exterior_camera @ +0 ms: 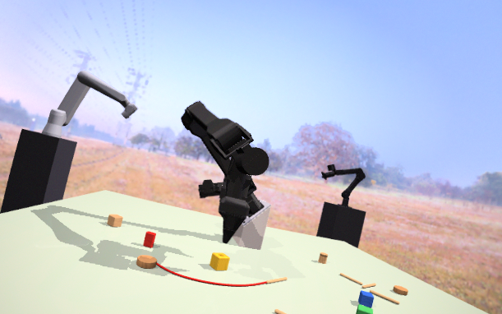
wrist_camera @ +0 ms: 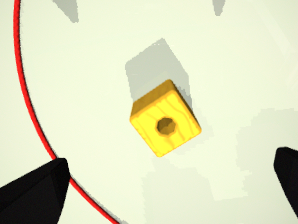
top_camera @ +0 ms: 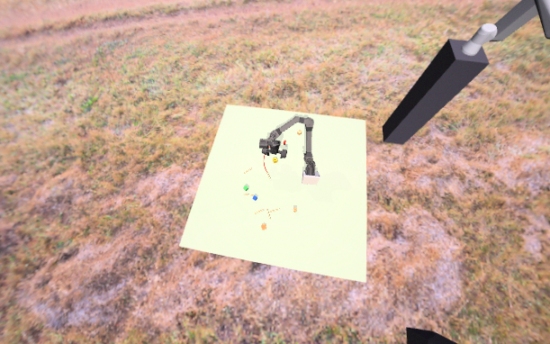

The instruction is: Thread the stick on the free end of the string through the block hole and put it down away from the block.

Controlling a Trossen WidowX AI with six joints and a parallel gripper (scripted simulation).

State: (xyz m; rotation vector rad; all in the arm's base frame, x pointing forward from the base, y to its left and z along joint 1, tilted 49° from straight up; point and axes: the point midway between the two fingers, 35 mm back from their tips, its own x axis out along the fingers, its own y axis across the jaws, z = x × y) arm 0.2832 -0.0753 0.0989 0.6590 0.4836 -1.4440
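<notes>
Now: the yellow block 6 cm below my gripper tip. Also, from my gripper tip: thin wooden stick: 4 cm ahead, 13 cm to the left, 7 cm below; red block: 5 cm behind, 17 cm to the right, 6 cm below; green cube: 18 cm ahead, 27 cm to the left, 6 cm below.
</notes>
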